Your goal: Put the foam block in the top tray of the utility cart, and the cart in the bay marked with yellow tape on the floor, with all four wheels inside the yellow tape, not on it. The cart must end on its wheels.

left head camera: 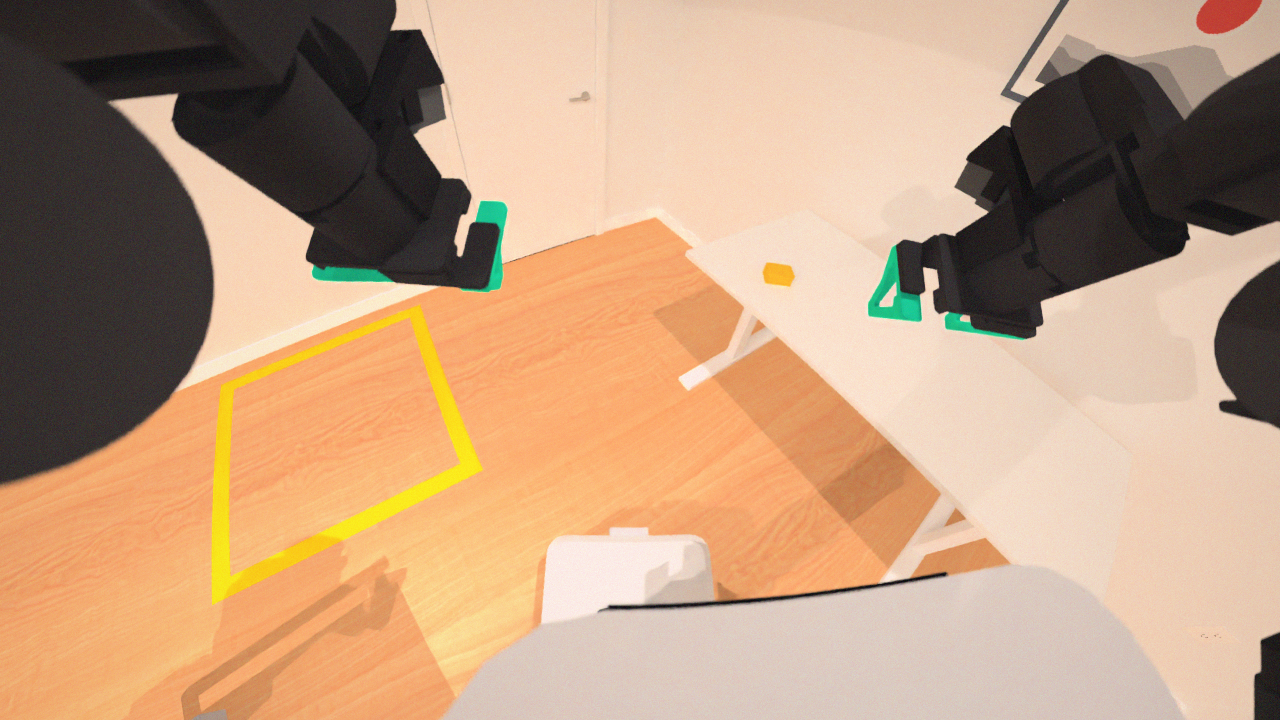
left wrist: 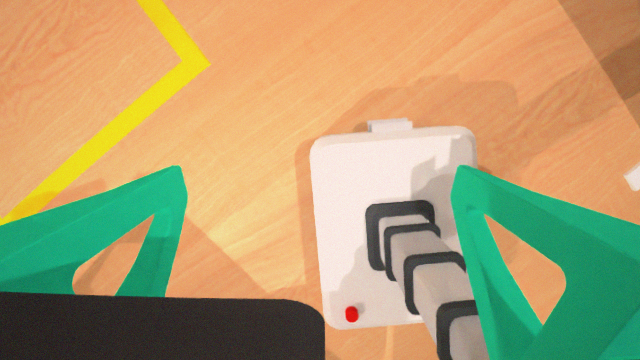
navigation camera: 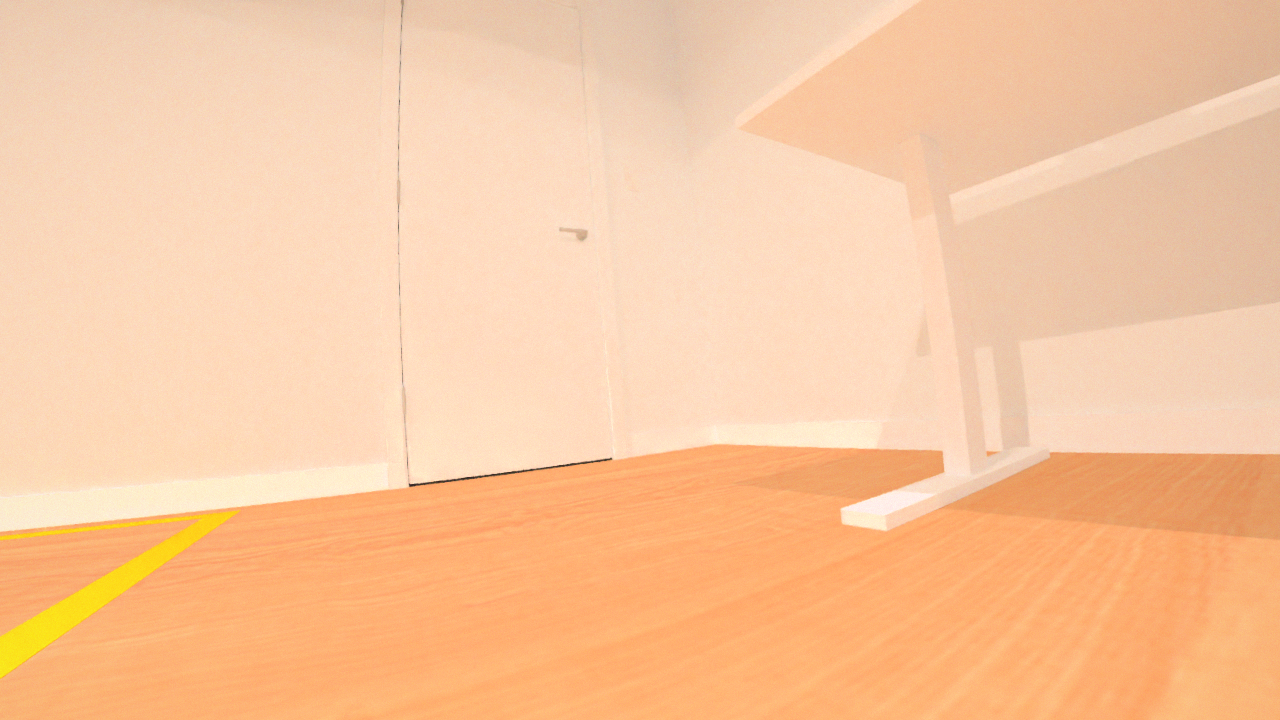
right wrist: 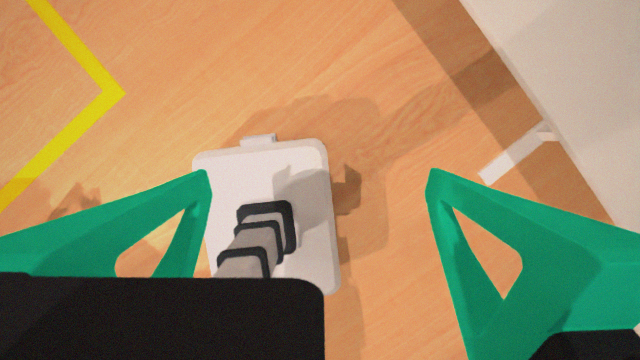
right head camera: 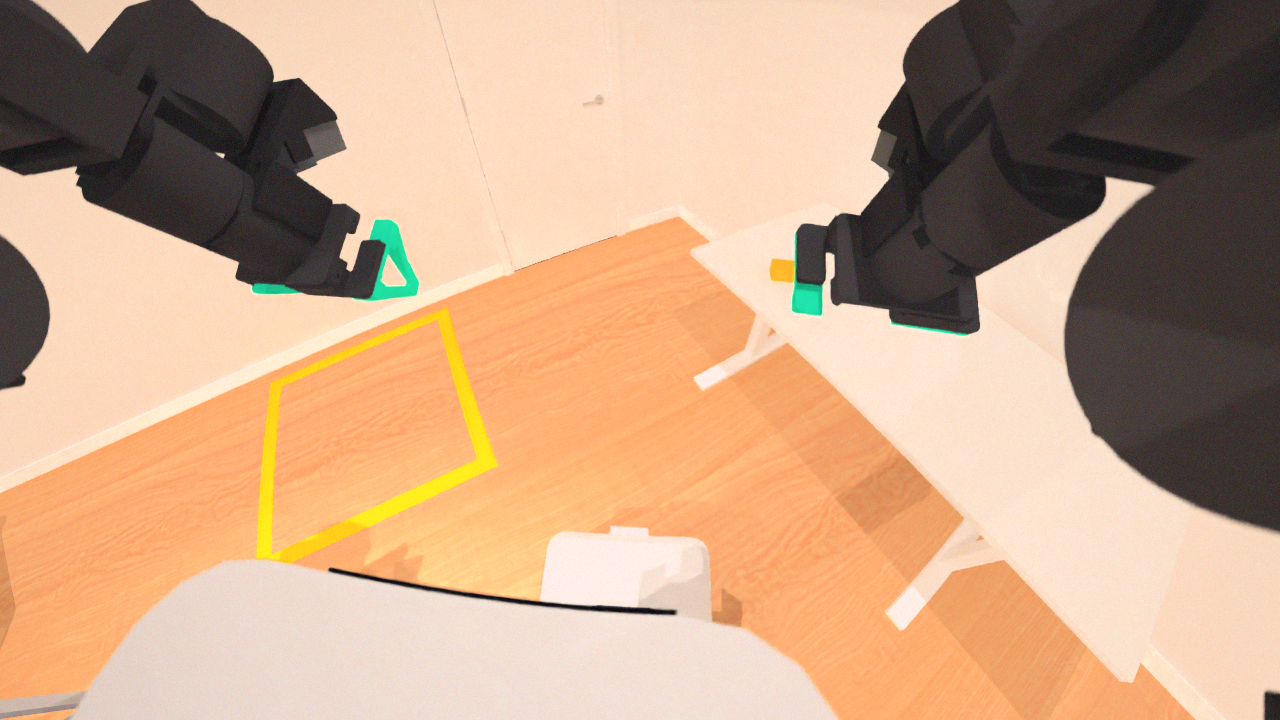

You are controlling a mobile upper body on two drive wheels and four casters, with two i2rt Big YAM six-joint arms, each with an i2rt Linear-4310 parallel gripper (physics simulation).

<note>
In view: my left gripper [left head camera: 448, 278], my right gripper [right head camera: 843, 310], a white door [navigation camera: 499, 343], a white table [right head camera: 990, 419] and a yellow floor tape [left head camera: 223, 585].
My left gripper shows as well in the left wrist view [left wrist: 319, 180] and in the right head camera view [right head camera: 377, 287]. My right gripper also shows in the left head camera view [left head camera: 908, 316] and in the right wrist view [right wrist: 318, 181]. The white door also shows in the left head camera view [left head camera: 525, 95] and in the right head camera view [right head camera: 535, 99].
</note>
